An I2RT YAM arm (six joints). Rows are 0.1 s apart.
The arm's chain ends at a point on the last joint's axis. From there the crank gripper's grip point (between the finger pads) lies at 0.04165 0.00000 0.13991 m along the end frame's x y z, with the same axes.
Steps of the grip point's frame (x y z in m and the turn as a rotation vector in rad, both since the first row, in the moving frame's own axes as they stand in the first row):
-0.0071 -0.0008 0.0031 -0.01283 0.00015 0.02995
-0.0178 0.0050 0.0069 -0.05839 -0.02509 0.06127
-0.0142 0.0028 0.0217 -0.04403 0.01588 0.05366
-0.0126 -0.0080 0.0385 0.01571 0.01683 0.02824
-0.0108 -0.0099 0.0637 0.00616 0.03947 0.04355
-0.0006 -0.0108 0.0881 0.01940 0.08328 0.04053
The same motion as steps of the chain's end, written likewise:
-0.0071 -0.0038 0.0031 -0.01283 0.00015 0.02995
-0.0140 -0.0056 0.0062 -0.05839 -0.02509 0.06127
-0.0162 -0.0056 0.0226 -0.04403 0.01588 0.05366
-0.0150 -0.0070 0.0392 0.01571 0.01683 0.02824
-0.0163 -0.0110 0.0654 0.00616 0.03947 0.04355
-0.0121 -0.0100 0.0921 0.01940 0.08328 0.04053

